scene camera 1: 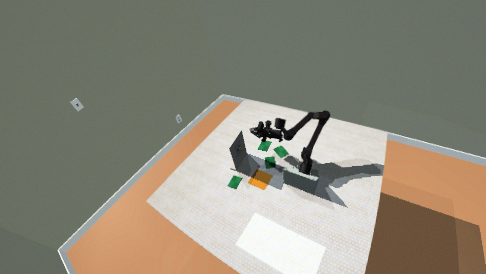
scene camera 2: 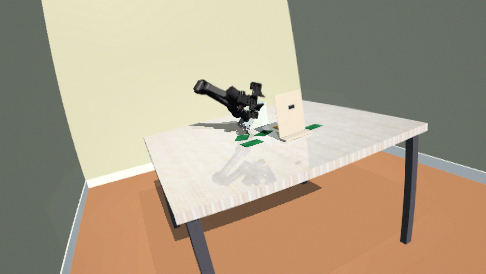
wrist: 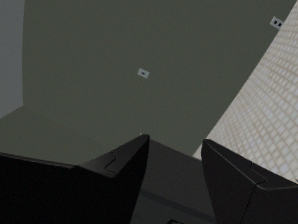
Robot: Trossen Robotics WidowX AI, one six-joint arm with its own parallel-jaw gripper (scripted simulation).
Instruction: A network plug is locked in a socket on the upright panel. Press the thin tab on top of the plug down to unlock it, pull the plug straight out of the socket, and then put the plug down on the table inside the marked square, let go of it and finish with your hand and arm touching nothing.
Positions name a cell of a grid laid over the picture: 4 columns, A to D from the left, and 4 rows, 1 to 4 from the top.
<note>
I see my gripper (wrist: C3) and a grey panel (scene camera 2: C2).
</note>
